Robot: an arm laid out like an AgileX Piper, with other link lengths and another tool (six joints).
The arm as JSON. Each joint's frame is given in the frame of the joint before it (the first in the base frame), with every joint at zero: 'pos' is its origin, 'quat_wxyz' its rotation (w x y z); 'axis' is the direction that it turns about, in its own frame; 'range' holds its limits. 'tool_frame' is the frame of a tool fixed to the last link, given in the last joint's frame.
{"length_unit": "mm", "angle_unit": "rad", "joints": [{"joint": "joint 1", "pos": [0.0, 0.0, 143.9], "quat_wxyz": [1.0, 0.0, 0.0, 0.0], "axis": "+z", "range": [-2.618, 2.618]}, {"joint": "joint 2", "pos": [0.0, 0.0, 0.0], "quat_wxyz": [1.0, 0.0, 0.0, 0.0], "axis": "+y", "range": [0.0, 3.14]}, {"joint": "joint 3", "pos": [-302.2, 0.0, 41.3], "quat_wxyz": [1.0, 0.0, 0.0, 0.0], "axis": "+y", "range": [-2.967, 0.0]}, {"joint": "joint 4", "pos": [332.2, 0.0, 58.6], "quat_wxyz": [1.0, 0.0, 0.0, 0.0], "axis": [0.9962, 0.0, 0.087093], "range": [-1.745, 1.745]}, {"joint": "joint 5", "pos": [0.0, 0.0, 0.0], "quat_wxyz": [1.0, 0.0, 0.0, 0.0], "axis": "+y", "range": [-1.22, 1.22]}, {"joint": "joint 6", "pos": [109.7, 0.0, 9.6], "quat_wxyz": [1.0, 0.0, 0.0, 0.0], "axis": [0.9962, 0.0, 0.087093], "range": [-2.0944, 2.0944]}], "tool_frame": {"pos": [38.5, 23.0, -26.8], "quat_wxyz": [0.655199, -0.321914, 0.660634, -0.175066]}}
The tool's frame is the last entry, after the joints.
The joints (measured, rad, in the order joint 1, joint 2, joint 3, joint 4, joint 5, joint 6), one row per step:
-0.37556 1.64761 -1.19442 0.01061 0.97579 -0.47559
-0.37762 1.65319 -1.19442 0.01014 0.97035 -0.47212
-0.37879 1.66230 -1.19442 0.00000 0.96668 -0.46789
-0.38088 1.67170 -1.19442 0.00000 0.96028 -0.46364
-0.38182 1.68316 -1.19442 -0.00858 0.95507 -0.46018
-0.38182 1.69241 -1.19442 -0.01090 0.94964 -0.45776
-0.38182 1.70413 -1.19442 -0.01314 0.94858 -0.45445
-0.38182 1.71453 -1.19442 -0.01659 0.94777 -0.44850
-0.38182 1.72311 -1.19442 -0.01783 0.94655 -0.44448
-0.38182 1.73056 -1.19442 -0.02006 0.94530 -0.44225
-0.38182 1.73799 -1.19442 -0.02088 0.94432 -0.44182
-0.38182 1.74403 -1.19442 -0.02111 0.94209 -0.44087
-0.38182 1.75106 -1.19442 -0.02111 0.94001 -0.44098
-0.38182 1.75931 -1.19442 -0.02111 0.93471 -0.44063
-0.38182 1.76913 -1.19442 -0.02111 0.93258 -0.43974
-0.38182 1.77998 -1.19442 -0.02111 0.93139 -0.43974
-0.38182 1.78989 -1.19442 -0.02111 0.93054 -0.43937
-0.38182 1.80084 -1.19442 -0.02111 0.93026 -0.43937
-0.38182 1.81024 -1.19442 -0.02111 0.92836 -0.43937
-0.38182 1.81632 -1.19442 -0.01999 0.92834 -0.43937
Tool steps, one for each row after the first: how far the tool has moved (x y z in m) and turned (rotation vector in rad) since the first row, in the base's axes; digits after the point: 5 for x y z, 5 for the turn. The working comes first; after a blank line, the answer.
Tool pose at each row, in the base's axes (x y z in m, rotation vector in rad; the steps are taken from these numbers as rounded here):
0.36176 -0.13382 0.19857 -1.22553 2.81610 0.12132
0.36257 -0.13494 0.19640 -1.21789 2.81906 0.12157
0.36288 -0.13692 0.19280 -1.21913 2.82932 0.11856
0.36398 -0.13807 0.18913 -1.21052 2.83416 0.12262
0.36464 -0.13989 0.18459 -1.21232 2.84368 0.12192
0.36566 -0.14055 0.18093 -1.21150 2.84802 0.12441
0.36613 -0.14094 0.17632 -1.21061 2.85705 0.13480
0.36647 -0.14136 0.17222 -1.20662 2.86696 0.14326
0.36687 -0.14155 0.16883 -1.20318 2.87375 0.15102
0.36713 -0.14190 0.16588 -1.20301 2.87946 0.15623
0.36737 -0.14210 0.16294 -1.20435 2.88401 0.16281
0.36779 -0.14227 0.16053 -1.20392 2.88685 0.16708
0.36818 -0.14242 0.15773 -1.20508 2.88987 0.17270
0.36902 -0.14274 0.15440 -1.20526 2.89176 0.17617
0.36941 -0.14286 0.15049 1.20425 -2.89404 -0.18490
0.36962 -0.14294 0.14617 1.20082 -2.88734 -0.19509
0.36975 -0.14298 0.14223 1.19709 -2.88130 -0.20466
0.36975 -0.14298 0.13788 1.19324 -2.87383 -0.21579
0.36995 -0.14305 0.13412 1.19059 -2.86855 -0.22360
0.36995 -0.14289 0.13171 1.18790 -2.86517 -0.23101

0.00081 -0.00112 -0.00217 0.00036 0.00005 -0.00532
0.00112 -0.00310 -0.00577 -0.00553 0.00823 -0.00691
0.00222 -0.00425 -0.00944 -0.00353 0.01069 -0.01313
0.00288 -0.00607 -0.01398 -0.00790 0.01912 -0.01413
0.00390 -0.00673 -0.01764 -0.00799 0.02325 -0.01552
0.00437 -0.00712 -0.02225 -0.00535 0.03366 -0.01776
0.00471 -0.00754 -0.02635 -0.00366 0.04325 -0.02211
0.00511 -0.00773 -0.02974 -0.00128 0.05020 -0.02545
0.00537 -0.00808 -0.03269 -0.00052 0.05653 -0.02664
0.00561 -0.00828 -0.03563 0.00118 0.06278 -0.02663
0.00603 -0.00845 -0.03804 0.00255 0.06633 -0.02738
0.00642 -0.00860 -0.04084 0.00433 0.07095 -0.02718
0.00726 -0.00892 -0.04417 0.00550 0.07365 -0.02739
0.00765 -0.00904 -0.04808 0.00844 0.08076 -0.02814
0.00786 -0.00912 -0.05240 0.01192 0.08977 -0.02801
0.00799 -0.00916 -0.05634 0.01525 0.09819 -0.02826
0.00799 -0.00916 -0.06069 0.01908 0.10816 -0.02814
0.00819 -0.00923 -0.06445 0.02179 0.11514 -0.02801
0.00819 -0.00907 -0.06686 0.02491 0.12044 -0.02846

